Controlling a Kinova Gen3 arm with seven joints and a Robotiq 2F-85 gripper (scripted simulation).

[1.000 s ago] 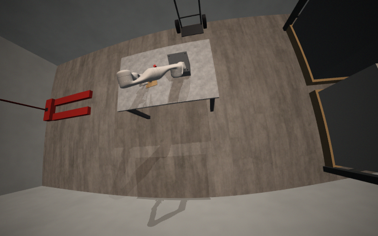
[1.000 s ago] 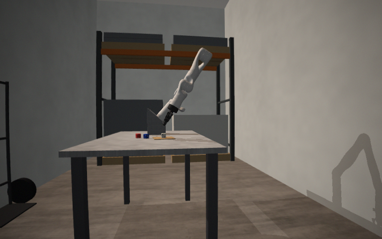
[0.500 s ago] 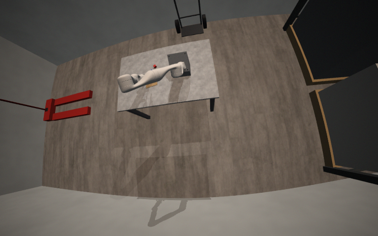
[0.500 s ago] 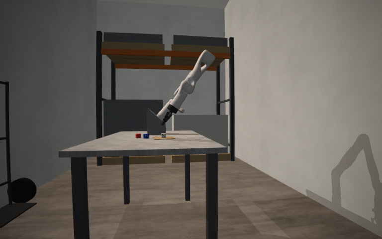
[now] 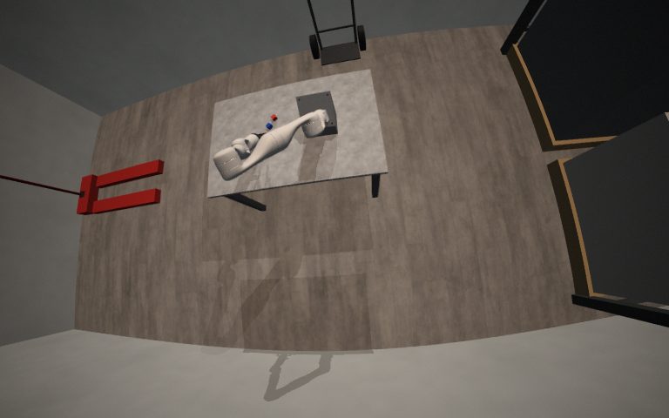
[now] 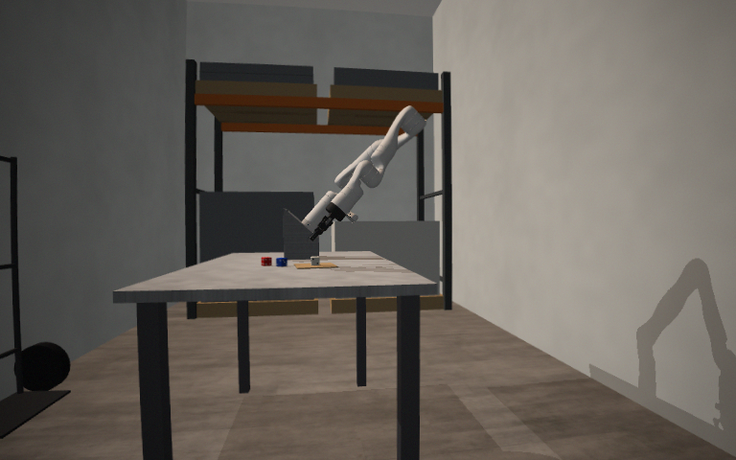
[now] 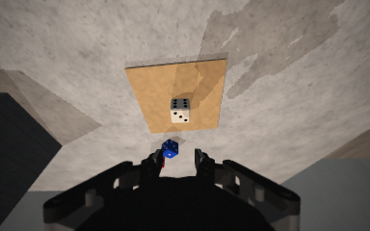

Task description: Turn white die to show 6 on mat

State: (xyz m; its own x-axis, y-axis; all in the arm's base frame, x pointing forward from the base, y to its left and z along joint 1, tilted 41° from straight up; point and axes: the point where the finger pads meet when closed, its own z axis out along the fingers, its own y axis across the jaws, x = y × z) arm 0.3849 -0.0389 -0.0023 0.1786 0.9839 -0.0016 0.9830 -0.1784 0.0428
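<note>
Now: the white die 8 cm below my hand and 1 cm to the left of it. Also, from my hand: tan mat (10 cm below, 1 cm to the left); then red die (16 cm to the right, 9 cm below, 8 cm behind); then blue die (11 cm to the right, 9 cm below, 3 cm behind).
</note>
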